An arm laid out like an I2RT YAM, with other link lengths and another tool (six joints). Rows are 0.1 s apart.
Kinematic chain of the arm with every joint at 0, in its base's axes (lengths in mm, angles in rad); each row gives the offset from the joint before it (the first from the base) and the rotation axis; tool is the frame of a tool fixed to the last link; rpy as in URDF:
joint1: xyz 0 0 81.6 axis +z
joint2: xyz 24 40.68 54.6 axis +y
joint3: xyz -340.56 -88.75 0 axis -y
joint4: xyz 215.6 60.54 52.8 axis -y
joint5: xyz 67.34 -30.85 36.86 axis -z
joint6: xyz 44.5 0 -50.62 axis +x
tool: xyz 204 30 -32 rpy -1.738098 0.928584 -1.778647
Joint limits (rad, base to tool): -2.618..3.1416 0..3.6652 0..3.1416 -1.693..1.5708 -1.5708..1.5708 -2.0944..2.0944
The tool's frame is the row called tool.
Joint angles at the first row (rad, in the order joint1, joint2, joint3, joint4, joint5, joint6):
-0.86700, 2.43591, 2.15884, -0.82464, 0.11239, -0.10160
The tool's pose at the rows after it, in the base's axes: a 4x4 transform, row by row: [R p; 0 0 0 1], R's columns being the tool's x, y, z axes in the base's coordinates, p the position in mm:
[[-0.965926 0.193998 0.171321 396.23], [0.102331 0.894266 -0.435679 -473.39], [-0.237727 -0.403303 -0.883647 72.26], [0 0 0 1]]
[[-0.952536 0.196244 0.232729 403.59], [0.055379 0.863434 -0.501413 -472.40], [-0.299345 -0.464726 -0.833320 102.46], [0 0 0 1]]
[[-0.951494 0.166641 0.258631 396.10], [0.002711 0.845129 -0.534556 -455.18], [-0.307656 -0.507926 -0.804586 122.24], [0 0 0 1]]
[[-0.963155 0.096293 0.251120 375.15], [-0.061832 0.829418 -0.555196 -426.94], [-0.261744 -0.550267 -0.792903 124.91], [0 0 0 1]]
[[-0.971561 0.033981 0.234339 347.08], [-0.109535 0.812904 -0.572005 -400.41], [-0.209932 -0.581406 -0.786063 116.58], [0 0 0 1]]
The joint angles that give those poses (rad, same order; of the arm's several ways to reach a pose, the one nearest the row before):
-0.85716, 2.37699, 2.11685, -0.75532, 0.07257, -0.11484
-0.84569, 2.27771, 1.98625, -0.62274, 0.07364, -0.13306
-0.83045, 2.16888, 1.83396, -0.53294, 0.08184, -0.16998
-0.80763, 2.05463, 1.63975, -0.44694, 0.10964, -0.23564
-0.79385, 1.95214, 1.43545, -0.34858, 0.13746, -0.29571

